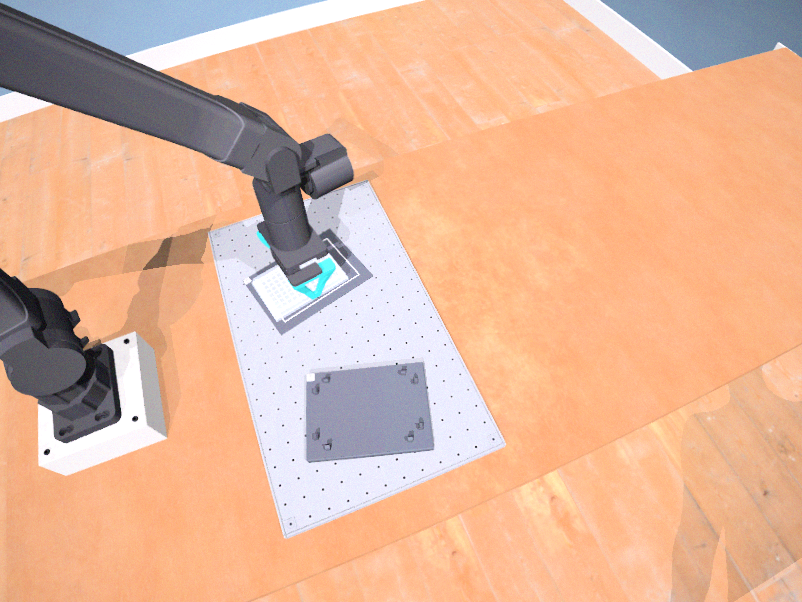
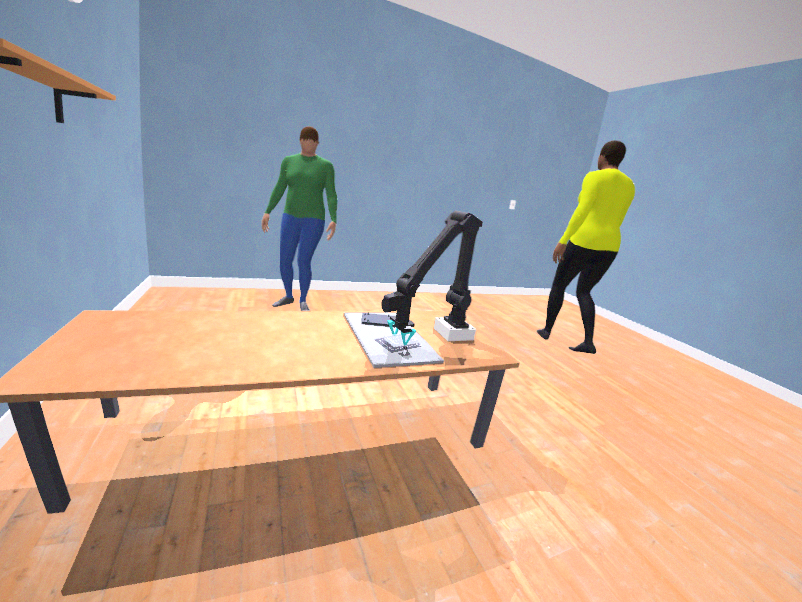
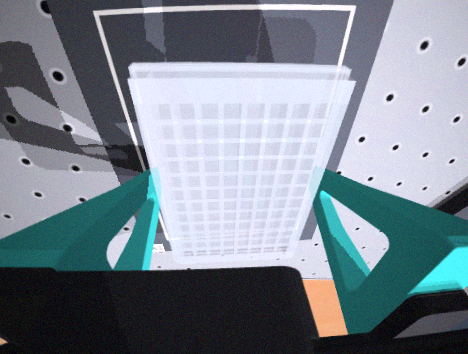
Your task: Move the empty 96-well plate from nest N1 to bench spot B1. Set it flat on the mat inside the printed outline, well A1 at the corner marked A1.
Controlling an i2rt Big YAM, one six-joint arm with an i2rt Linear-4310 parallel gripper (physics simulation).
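Frame: origin at the arm's base, x left, y back, z up, level; millimetres.
Seen in the pictures: gripper, fingertip midpoint: [image 1: 303, 279] [image 2: 399, 340] [image 3: 237, 175]; arm's base, origin of the base link: [image 1: 88, 394] [image 2: 455, 323].
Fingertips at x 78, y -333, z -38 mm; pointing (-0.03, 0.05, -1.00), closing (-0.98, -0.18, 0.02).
Observation:
Offsets run from my fingertips to a thing's top centre. "*": to the spot under its first point. Level surfaces: height alone.
The clear 96-well plate {dx -1, dy +7, dz +12 mm} [image 1: 279, 294] [image 3: 236, 158] sits between my teal fingers. My gripper [image 1: 298, 270] [image 2: 401, 338] [image 3: 237, 175] is shut on its two long sides. It holds the plate low over the dark B1 mat {dz -6 mm} [image 1: 353, 287] [image 3: 78, 24], within the white printed outline {* dx -17, dy -83, dz -6 mm} [image 1: 356, 270] [image 3: 225, 8]. I cannot tell whether the plate touches the mat. A small white corner mark {dx +42, dy +84, dz -6 mm} [image 1: 247, 280] lies at the mat's left corner. Nest N1 {dx -241, dy -12, dz +14 mm} [image 1: 369, 412] [image 2: 376, 319], a dark grey plate with corner pegs, is empty.
Mat and nest lie on a white perforated board {dx -90, dy -17, dz -7 mm} [image 1: 399, 335] [image 2: 423, 357] on the wooden table {dz -21 mm} [image 1: 566, 269]. The robot base [image 1: 136, 388] [image 2: 454, 330] stands at the left. Two people, one in green [image 2: 303, 197] and one in yellow [image 2: 598, 215], stand behind the table.

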